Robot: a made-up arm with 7 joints. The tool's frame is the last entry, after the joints.
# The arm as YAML. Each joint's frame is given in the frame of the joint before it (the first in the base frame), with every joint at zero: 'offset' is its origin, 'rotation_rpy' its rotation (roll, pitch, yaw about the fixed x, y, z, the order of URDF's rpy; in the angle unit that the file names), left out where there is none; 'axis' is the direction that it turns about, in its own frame. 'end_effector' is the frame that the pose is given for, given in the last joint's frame.
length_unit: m
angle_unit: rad
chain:
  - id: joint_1
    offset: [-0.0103, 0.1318, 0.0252]
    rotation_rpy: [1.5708, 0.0, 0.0]
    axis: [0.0, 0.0, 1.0]
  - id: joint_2
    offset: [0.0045, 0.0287, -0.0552]
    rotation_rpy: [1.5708, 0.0, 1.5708]
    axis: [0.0, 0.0, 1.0]
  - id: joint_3
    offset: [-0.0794, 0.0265, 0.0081]
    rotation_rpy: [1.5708, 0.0, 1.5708]
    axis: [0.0, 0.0, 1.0]
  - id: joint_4
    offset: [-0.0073, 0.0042, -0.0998]
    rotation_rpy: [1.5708, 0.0, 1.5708]
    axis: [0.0, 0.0, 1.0]
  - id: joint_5
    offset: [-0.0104, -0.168, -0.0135]
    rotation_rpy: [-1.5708, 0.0, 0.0]
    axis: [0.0, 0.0, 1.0]
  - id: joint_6
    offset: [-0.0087, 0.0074, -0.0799]
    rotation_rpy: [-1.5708, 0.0, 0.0]
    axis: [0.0, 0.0, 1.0]
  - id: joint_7
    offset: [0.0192, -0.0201, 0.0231]
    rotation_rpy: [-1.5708, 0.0, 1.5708]
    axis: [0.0, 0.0, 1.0]
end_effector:
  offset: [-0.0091, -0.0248, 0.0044]
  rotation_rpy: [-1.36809, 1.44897, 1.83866]
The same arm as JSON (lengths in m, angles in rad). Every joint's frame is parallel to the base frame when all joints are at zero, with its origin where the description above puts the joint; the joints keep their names.
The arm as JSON. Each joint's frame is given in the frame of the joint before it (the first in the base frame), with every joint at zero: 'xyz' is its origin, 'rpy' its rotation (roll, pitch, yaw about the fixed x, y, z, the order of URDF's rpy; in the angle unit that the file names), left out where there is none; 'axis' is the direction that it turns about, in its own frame. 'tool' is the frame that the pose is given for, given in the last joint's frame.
{"units": {"length": "m", "angle": "rad"}, "joints": [{"name": "joint_1", "type": "revolute", "origin": {"xyz": [-0.0103, 0.1318, 0.0252]}, "axis": "-y"}, {"name": "joint_2", "type": "revolute", "origin": {"xyz": [0.0045, 0.0552, 0.0287]}, "axis": "+x"}, {"name": "joint_3", "type": "revolute", "origin": {"xyz": [0.0081, -0.0265, -0.0794]}, "axis": "+z"}, {"name": "joint_4", "type": "revolute", "origin": {"xyz": [0.0042, 0.0073, -0.0998]}, "axis": "-y"}, {"name": "joint_5", "type": "revolute", "origin": {"xyz": [-0.0104, 0.0135, -0.168]}, "axis": "+z"}, {"name": "joint_6", "type": "revolute", "origin": {"xyz": [-0.0087, 0.0074, -0.0799]}, "axis": "+y"}, {"name": "joint_7", "type": "revolute", "origin": {"xyz": [0.0192, 0.0231, 0.0201]}, "axis": "-x"}], "tool": {"origin": {"xyz": [-0.0044, 0.0248, 0.0091], "rpy": [-0.0633, -0.0322, -0.1175]}}}
